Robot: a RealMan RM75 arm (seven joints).
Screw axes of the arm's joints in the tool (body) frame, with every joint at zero. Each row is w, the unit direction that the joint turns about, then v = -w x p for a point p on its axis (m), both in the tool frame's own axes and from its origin. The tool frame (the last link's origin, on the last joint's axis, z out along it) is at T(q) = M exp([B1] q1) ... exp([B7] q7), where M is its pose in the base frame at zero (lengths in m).
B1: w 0 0 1 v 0.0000 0.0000 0.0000
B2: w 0 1 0 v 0.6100 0.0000 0.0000
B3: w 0 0 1 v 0.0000 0.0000 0.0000
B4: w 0 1 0 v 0.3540 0.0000 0.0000
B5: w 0 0 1 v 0.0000 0.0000 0.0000
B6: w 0 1 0 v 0.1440 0.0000 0.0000
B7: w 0 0 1 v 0.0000 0.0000 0.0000
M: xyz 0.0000 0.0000 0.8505 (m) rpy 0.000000 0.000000 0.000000 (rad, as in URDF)
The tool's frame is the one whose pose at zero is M.
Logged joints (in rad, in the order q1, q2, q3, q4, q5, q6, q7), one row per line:
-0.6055 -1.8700 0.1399 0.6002 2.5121 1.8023 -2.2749
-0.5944 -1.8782 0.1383 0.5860 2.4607 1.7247 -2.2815
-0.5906 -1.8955 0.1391 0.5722 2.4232 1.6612 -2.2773
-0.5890 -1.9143 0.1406 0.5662 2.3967 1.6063 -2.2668
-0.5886 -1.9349 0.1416 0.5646 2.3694 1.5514 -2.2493
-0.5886 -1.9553 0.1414 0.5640 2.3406 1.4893 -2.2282
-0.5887 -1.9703 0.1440 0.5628 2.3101 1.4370 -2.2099
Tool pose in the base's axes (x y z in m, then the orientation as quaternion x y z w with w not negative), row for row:
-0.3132 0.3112 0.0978 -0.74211 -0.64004 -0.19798 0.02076
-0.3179 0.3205 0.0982 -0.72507 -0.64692 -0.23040 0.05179
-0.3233 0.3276 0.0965 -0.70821 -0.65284 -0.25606 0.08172
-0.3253 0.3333 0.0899 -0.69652 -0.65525 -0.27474 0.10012
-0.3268 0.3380 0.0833 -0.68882 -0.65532 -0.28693 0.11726
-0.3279 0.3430 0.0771 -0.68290 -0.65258 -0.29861 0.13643
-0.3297 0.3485 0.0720 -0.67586 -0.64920 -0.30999 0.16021
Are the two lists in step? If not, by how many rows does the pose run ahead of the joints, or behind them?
The pose runs 1 row behind the joints: the pose in row i belongs to the joints in row i - 1.
